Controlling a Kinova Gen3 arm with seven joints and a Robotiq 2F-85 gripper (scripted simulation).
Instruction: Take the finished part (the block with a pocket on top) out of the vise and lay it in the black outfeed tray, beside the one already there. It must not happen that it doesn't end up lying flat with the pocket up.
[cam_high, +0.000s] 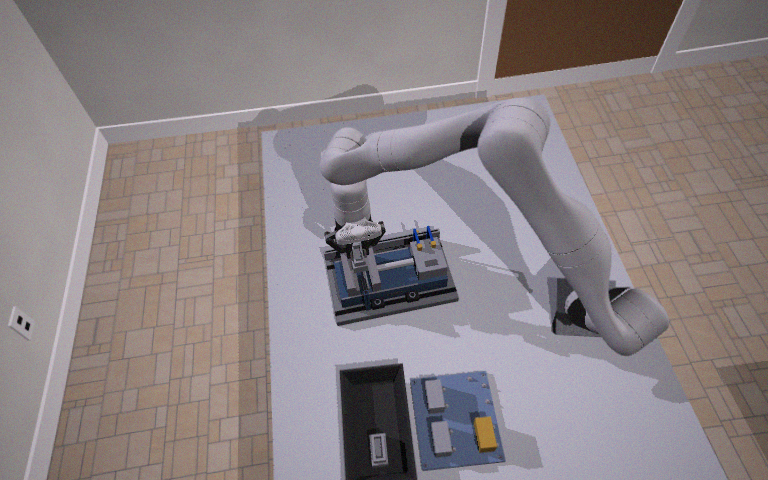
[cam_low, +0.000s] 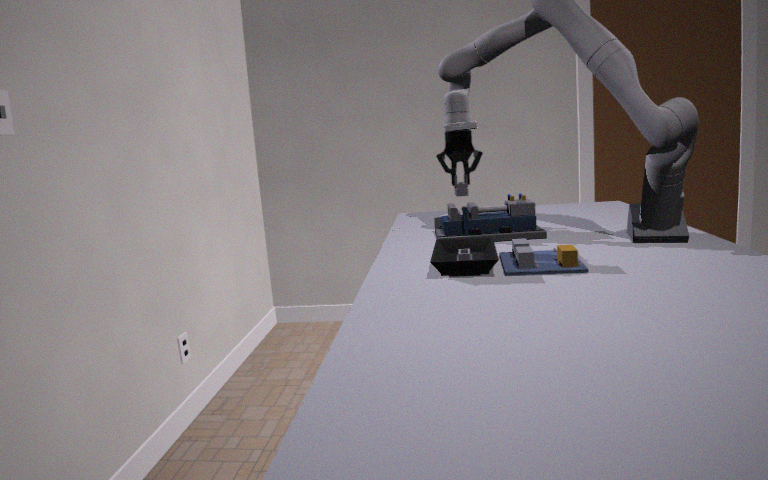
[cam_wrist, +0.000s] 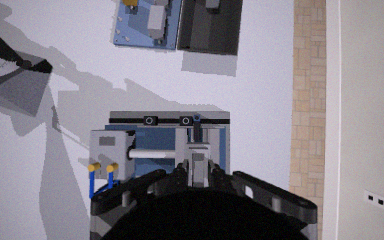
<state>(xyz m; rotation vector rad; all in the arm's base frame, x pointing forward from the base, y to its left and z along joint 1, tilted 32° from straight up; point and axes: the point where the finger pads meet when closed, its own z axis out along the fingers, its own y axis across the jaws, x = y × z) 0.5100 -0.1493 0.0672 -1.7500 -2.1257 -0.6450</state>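
My gripper is now 7 cm past the blue vise, 1 cm to the left of it and 13 cm above it. From my hand the other things lie so: yellow block (26 cm behind, 37 cm to the left, 14 cm below); then blue fixture plate (21 cm behind, 33 cm to the left, 16 cm below).
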